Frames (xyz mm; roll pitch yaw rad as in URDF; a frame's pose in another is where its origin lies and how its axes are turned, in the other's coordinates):
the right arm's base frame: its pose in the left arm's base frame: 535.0 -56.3 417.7 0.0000 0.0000 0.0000
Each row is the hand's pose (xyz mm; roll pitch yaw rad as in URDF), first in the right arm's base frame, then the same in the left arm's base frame.
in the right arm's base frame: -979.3 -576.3 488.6 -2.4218 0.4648 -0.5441
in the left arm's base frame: -444.3 -632.6 906.3 -2.4218 0.4648 -0.5441
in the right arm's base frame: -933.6 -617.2 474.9 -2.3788 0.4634 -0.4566
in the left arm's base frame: -398.6 -673.5 892.6 -2.3788 0.4634 -0.4566
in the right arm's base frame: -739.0 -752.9 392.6 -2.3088 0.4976 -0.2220
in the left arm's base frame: -204.0 -809.2 810.3 -2.3088 0.4976 -0.2220
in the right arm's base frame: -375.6 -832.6 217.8 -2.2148 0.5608 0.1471
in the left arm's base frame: 159.4 -888.9 635.5 -2.2148 0.5608 0.1471
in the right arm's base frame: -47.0 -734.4 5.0 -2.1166 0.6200 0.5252
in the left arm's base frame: 488.0 -790.7 422.7 -2.1166 0.6200 0.5252
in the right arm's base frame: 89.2 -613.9 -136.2 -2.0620 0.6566 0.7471
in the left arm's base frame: 624.2 -670.2 281.5 -2.0620 0.6566 0.7471
